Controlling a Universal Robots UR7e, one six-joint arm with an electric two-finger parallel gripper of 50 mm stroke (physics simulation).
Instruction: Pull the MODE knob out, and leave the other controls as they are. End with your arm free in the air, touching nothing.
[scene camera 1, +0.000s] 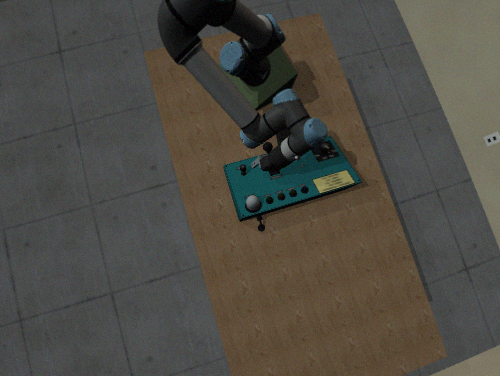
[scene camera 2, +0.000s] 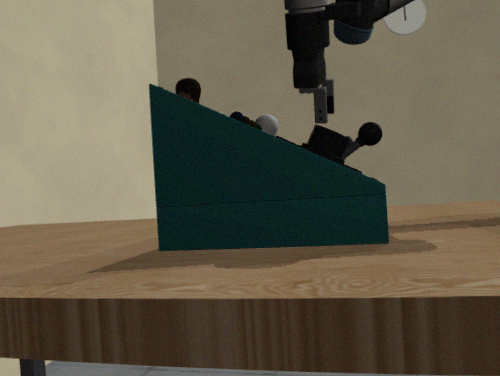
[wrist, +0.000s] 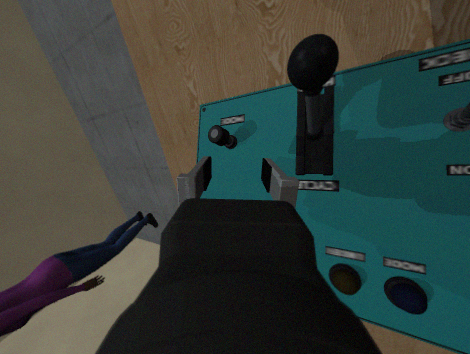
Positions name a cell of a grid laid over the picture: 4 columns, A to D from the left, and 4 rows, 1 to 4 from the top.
Note:
In view: my gripper (scene camera 2: C2), a ball-topped lever (wrist: C1) and a program dial (scene camera 2: C2).
My gripper is seen too in the wrist view (wrist: C2).

